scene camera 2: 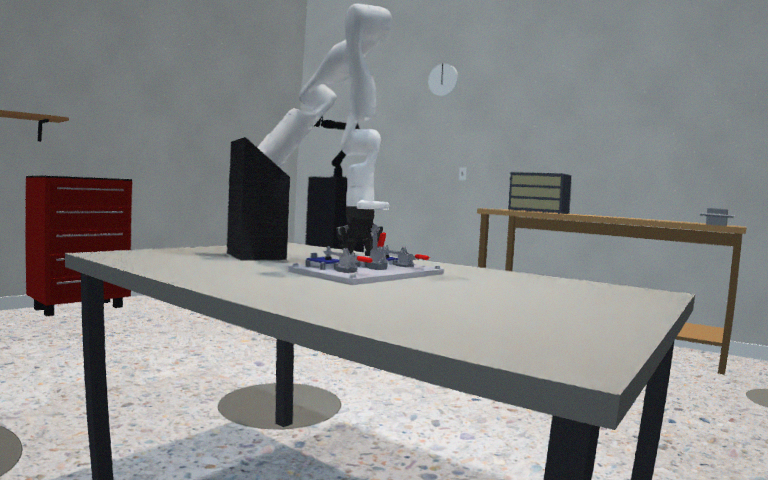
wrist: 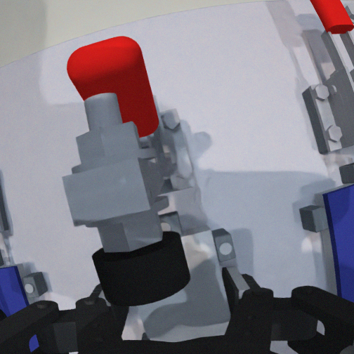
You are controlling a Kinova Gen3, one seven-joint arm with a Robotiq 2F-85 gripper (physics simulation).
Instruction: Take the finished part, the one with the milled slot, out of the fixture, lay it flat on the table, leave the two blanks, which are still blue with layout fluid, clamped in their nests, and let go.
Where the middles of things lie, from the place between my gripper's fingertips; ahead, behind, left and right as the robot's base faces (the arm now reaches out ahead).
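From my hand: grey clamp arm [wrist: 115,188], 7 cm above, 5 cm ahead; finished part [wrist: 201,308], 2 cm above; fixture plate [wrist: 236,81], 1 cm below, 4 cm ahead. Farthest from my hand of the things named here, going by their middles: grey clamp arm.
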